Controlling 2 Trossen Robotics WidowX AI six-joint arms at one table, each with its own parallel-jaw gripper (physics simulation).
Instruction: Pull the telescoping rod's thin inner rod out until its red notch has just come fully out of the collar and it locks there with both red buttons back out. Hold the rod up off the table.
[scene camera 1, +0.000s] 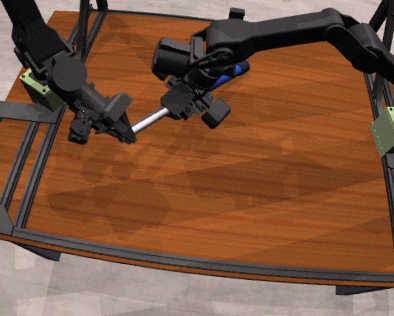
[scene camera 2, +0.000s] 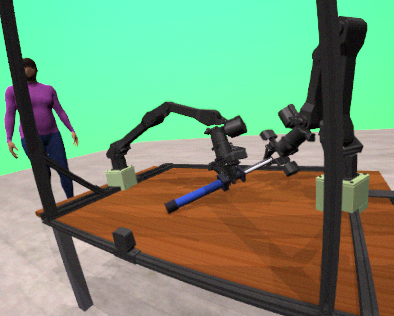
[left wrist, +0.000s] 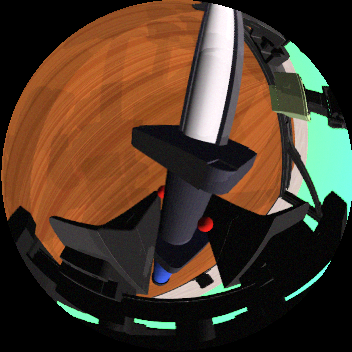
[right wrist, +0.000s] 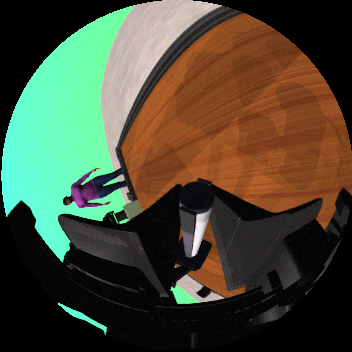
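The rod's blue outer tube (scene camera 1: 227, 77) (scene camera 2: 195, 195) (left wrist: 161, 275) is held above the table. Its dark collar (left wrist: 182, 215) has a wide flange (left wrist: 172, 148) at its front end. Two red buttons (left wrist: 205, 224) (left wrist: 161, 192) stand out on opposite sides of the collar. The thin inner rod (scene camera 1: 150, 121) (scene camera 2: 257, 165) (left wrist: 215, 70) (right wrist: 199, 227), white with dark strips, runs out of the collar. No red notch shows on it. My left gripper (scene camera 1: 186, 102) (scene camera 2: 229, 178) is shut on the collar. My right gripper (scene camera 1: 131, 136) (scene camera 2: 278, 159) (right wrist: 192, 189) is shut on the inner rod near its dark end cap.
Dark metal rails (scene camera 1: 200, 262) (scene camera 2: 200, 278) run along the edges of the wooden table (scene camera 1: 280, 220) (scene camera 2: 235, 250). An upright frame post (scene camera 2: 329, 150) stands in front of the right arm's green base (scene camera 2: 356, 192). A person (scene camera 2: 37, 115) (right wrist: 87, 194) stands beyond the table.
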